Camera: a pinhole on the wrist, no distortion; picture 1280 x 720 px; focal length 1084.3 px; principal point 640.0 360.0 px. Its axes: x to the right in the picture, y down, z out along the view. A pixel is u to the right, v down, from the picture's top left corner.
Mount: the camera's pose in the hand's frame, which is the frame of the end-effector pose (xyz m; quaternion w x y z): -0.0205 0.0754 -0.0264 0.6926 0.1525 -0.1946 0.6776
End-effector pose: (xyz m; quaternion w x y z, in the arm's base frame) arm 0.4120 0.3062 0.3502 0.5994 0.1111 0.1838 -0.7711
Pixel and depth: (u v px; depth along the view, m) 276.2 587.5 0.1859
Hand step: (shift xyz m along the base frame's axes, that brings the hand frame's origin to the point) -0.0406 0.0336 0.1333
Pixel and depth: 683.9 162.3 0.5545
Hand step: -0.1542 -0.2020 0.4403
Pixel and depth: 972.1 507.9 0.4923
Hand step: 0.0307 -0.0886 0.4799
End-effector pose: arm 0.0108 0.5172 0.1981 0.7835 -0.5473 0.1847 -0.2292
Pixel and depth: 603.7 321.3 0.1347
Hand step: 0.0297 0.0853 0.0240
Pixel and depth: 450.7 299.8 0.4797
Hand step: 0.1365 0.2219 0.3334
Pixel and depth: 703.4 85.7 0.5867
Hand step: 0.3242 0.2925 0.3351
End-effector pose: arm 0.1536 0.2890 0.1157 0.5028 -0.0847 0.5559 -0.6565
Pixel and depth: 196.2 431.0 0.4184
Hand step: 0.0544 -0.1433 0.3509
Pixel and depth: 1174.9 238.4 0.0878
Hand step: 0.0962 -0.0254 -0.0247
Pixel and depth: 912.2 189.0 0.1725
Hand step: 0.1178 -0.0881 0.0309
